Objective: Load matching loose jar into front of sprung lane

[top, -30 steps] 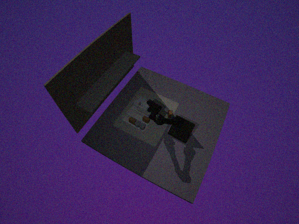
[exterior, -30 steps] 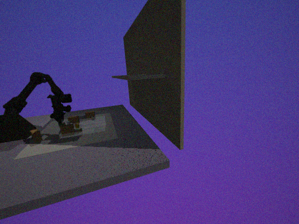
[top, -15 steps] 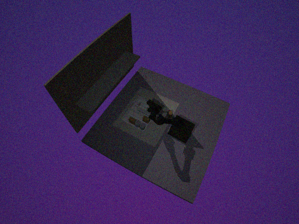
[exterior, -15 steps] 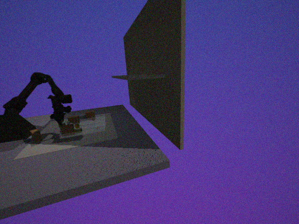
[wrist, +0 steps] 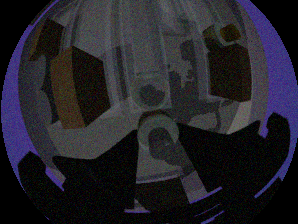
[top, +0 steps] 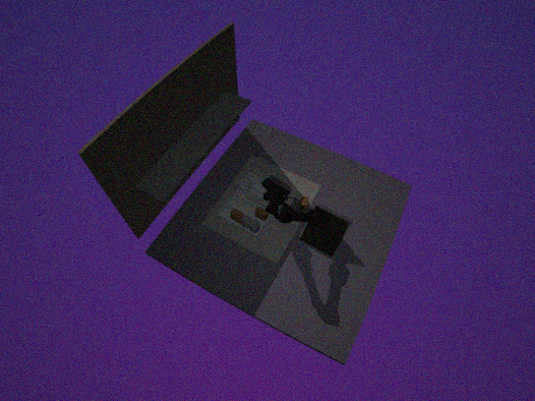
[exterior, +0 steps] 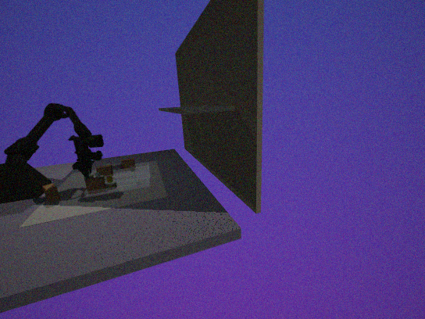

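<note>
My gripper tip is now 19 cm short of the pale rack, 5 cm to the left of it and 3 cm above it. The rest, counted from my gripper tip: shelf: 55 cm ahead, 32 cm above, 7 cm to the right.
</note>
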